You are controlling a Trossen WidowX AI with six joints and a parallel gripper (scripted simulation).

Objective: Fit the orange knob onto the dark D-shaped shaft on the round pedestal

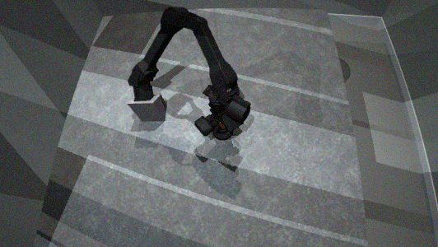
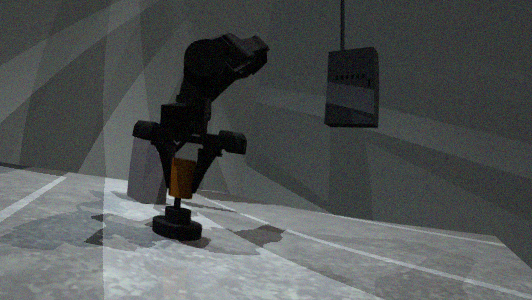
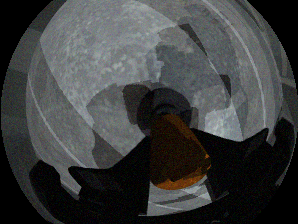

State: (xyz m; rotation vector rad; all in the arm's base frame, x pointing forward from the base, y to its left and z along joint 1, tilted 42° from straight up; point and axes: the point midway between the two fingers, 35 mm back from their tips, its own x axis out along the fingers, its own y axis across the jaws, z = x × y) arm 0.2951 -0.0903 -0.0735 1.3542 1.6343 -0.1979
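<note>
The knob is 2 cm above my gripper tip. Round my gripper tip: dark pedestal (4 cm below).
</note>
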